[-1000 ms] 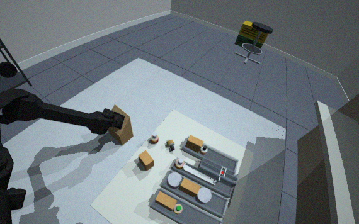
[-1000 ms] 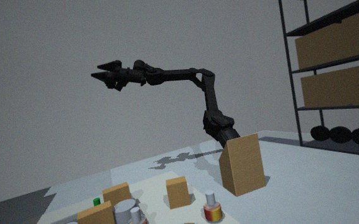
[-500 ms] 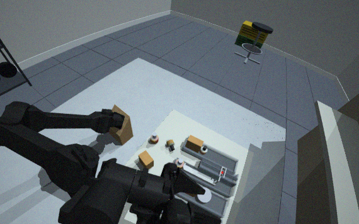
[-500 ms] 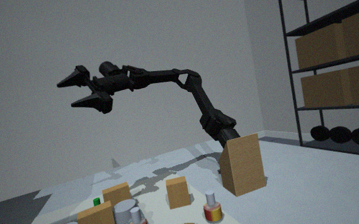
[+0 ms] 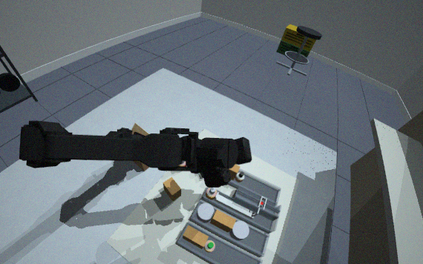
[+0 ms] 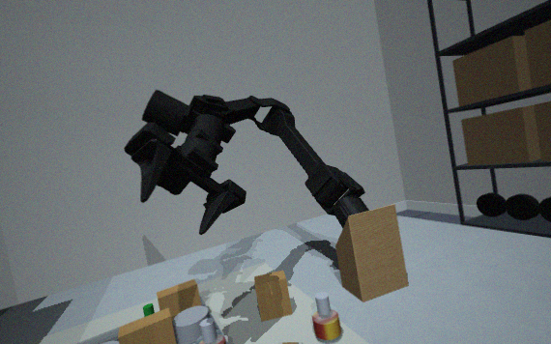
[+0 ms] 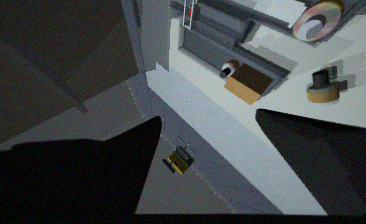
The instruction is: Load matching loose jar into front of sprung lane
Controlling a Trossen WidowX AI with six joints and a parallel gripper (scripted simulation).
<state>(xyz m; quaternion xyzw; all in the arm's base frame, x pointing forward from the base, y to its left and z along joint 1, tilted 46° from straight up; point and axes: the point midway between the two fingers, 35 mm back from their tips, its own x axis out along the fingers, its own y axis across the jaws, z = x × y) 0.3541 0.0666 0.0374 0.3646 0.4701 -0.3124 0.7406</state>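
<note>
Now: gripper tip 20 cm above the tan box, 16 cm past it and 10 cm to the left of it. From my gripper tip the other things lie so: pusher plate 19 cm below, 9 cm ahead, 1 cm to the right; then red mark 17 cm below, 17 cm ahead.
</note>
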